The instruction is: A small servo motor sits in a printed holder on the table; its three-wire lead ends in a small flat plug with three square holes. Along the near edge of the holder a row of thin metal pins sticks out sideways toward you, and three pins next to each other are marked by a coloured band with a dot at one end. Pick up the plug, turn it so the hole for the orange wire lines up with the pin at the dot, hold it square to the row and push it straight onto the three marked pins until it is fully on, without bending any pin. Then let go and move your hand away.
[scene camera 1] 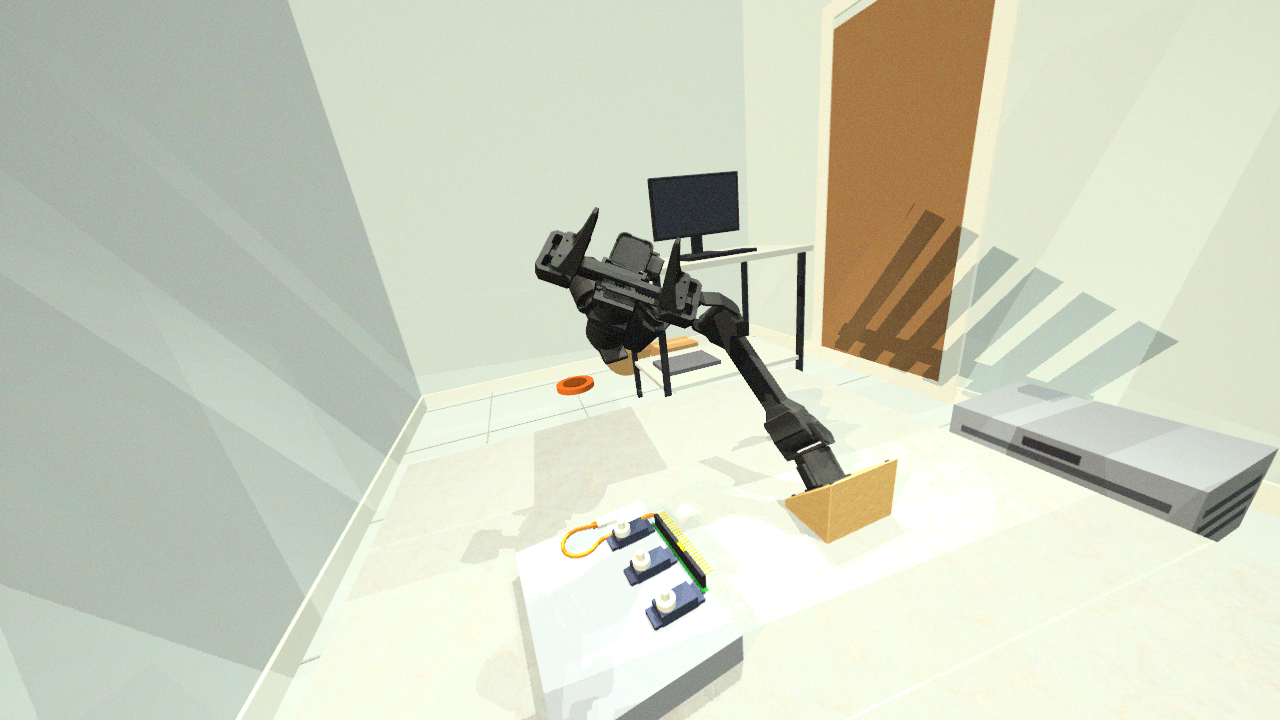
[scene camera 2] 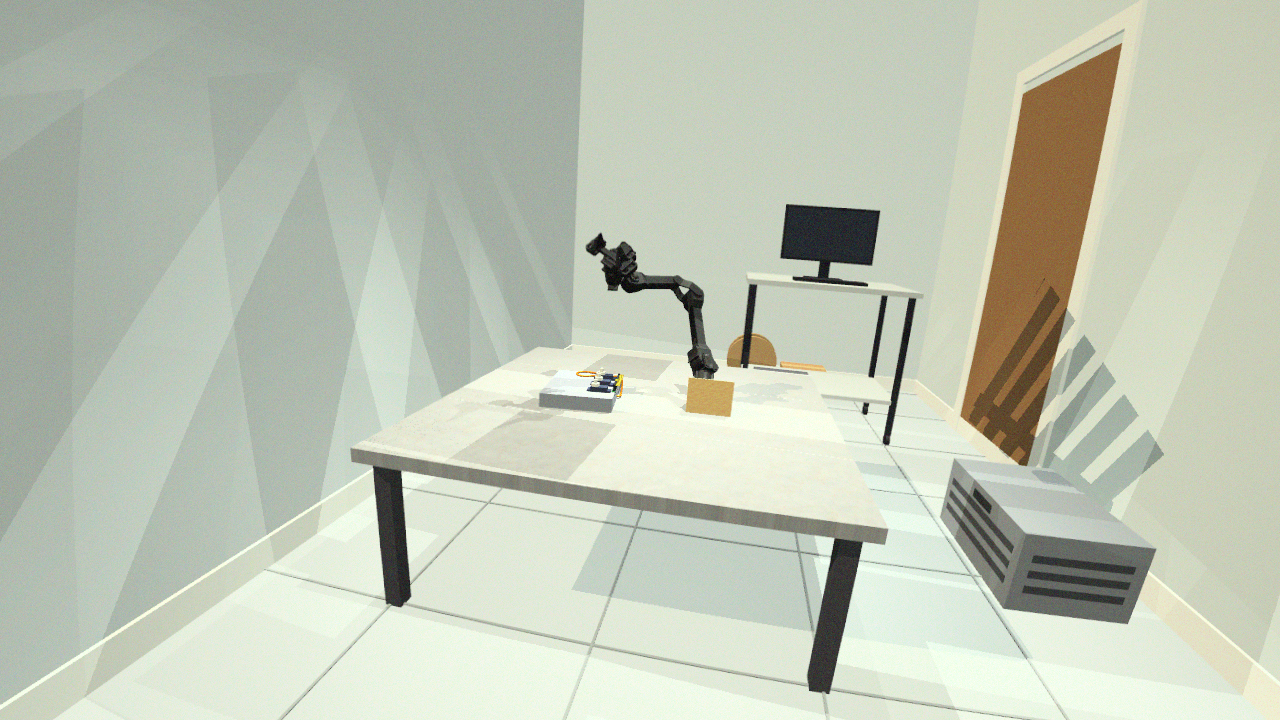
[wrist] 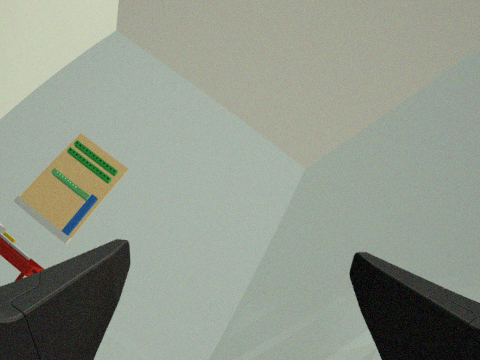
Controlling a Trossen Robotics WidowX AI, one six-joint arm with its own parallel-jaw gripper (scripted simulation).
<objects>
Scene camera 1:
my gripper
holder
pin row
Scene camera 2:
my gripper
holder
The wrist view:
my gripper
</objects>
